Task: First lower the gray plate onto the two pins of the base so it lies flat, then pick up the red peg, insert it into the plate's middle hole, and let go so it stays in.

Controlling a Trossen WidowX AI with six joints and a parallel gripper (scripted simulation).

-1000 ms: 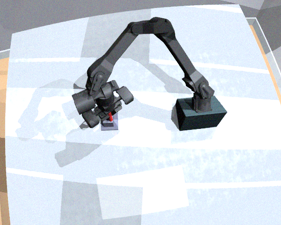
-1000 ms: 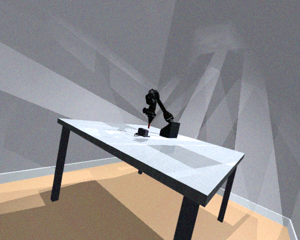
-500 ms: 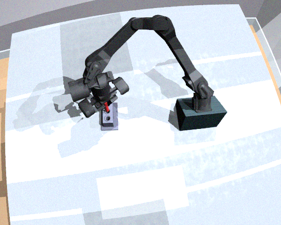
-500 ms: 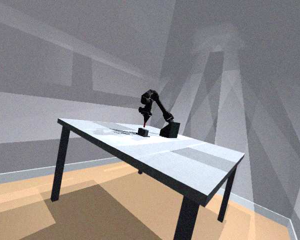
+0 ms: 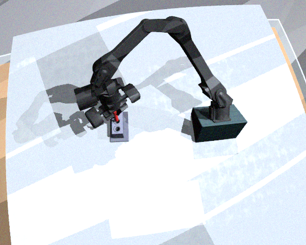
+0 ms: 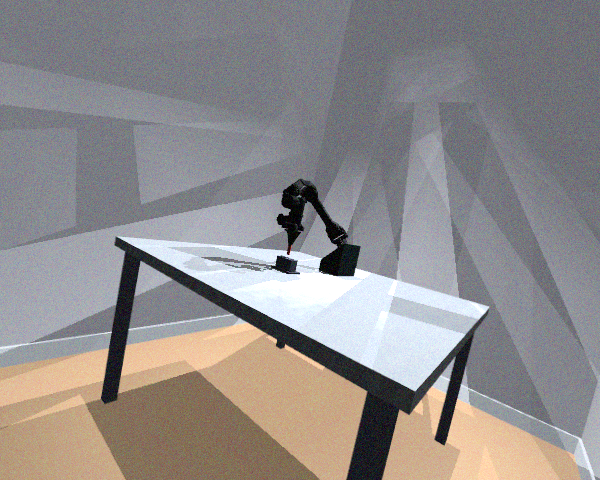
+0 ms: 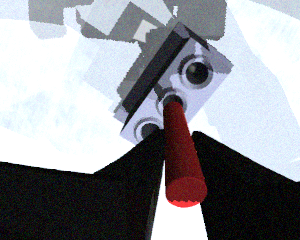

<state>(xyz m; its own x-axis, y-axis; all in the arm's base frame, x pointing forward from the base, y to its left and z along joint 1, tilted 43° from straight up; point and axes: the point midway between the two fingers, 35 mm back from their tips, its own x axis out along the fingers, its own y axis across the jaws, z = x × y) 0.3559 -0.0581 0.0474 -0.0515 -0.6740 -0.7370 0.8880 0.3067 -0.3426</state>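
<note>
The gray plate is 7 cm below my gripper tip. The rest, counted from my gripper tip: red peg right at my gripper tip; then base 11 cm below.
</note>
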